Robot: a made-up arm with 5 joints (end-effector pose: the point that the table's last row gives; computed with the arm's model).
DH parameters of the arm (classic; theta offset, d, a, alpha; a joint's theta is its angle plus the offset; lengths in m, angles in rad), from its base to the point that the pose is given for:
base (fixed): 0 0.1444 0 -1.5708
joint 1: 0 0.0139 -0.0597 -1.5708
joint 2: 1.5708 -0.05 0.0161 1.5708
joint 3: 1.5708 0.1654 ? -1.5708
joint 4: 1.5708 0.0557 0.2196 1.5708
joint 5: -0.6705 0 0.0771 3.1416
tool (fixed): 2.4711 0.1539 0 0
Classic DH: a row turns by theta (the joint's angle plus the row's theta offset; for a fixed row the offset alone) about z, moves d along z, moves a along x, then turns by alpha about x.
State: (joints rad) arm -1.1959 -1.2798 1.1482 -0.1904 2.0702
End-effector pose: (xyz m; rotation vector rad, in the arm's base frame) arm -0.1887 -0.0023 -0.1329 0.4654 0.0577 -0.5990
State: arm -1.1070 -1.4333 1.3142 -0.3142 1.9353
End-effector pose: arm -0.2520 -0.0601 -0.1214 0.4018 0.2772 -0.4382
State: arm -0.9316 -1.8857 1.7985 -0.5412 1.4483
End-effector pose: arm -0.3683 -0.2211 0.0449 0.2404 0.8294 -0.0505
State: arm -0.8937 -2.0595 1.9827 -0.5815 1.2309
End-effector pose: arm -0.3712 -0.2580 0.1397 0.1904 1.0083 0.0717
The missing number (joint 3, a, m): 0.3413
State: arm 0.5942 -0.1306 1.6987 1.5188 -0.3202
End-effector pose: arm 0.2237 0.1094 0.0542 2.0437 1.3463 1.1428
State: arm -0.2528 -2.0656 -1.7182 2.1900 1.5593
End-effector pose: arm -0.0477 0.5221 0.0979 -1.0250 -1.3434 -1.6048
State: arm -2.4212 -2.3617 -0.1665 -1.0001 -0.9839
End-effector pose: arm 0.1940 0.0360 0.4770 1.8010 0.0645 -1.3368
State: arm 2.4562 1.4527 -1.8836 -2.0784 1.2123
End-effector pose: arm 0.6565 -0.2347 0.4693 -0.6180 1.2387 0.8948
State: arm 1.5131 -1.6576 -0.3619 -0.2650 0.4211
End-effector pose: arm -0.2132 -0.1377 0.1009 0.9222 0.8321 0.9073
